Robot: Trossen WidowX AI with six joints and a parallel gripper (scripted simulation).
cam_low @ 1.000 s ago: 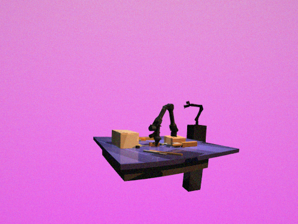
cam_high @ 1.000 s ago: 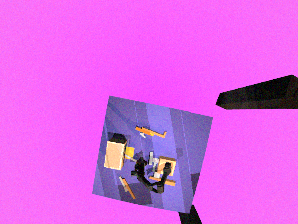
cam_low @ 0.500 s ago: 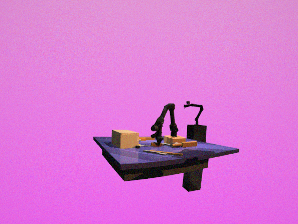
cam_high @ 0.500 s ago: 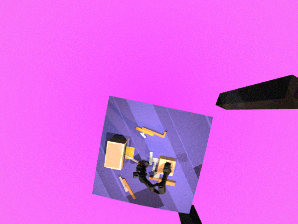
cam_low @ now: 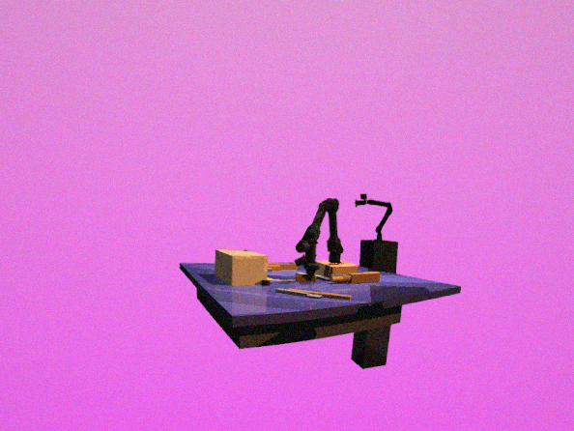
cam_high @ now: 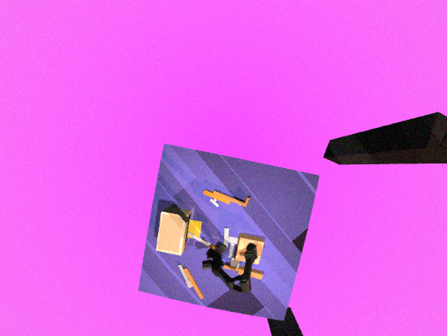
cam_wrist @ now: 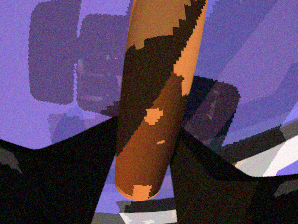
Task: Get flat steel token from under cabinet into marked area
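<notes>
Right now the grey bar is 2 cm behind my gripper tip and 12 cm to the right of it. The rest, counted from my gripper tip: orange stick (8 cm ahead, 36 cm to the left); then small white piece (17 cm ahead, 35 cm to the right); then orange block (23 cm behind, 8 cm to the left, 2 cm above).
</notes>
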